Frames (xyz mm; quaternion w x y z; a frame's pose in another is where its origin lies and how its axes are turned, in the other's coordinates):
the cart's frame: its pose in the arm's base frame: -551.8 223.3 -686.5 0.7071 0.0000 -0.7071 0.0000
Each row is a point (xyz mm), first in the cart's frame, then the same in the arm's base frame.
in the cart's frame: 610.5 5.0 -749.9
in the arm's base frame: 198.1 228.3 -76.0
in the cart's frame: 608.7 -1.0 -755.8
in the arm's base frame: 204.0 222.3 -77.8
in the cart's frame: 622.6 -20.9 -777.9
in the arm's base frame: 226.1 202.4 -63.9
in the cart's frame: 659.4 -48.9 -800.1
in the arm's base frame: 248.3 174.4 -27.1
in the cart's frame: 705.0 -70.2 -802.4
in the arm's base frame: 250.6 153.1 18.5
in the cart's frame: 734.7 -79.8 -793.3
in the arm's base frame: 241.5 143.5 48.2
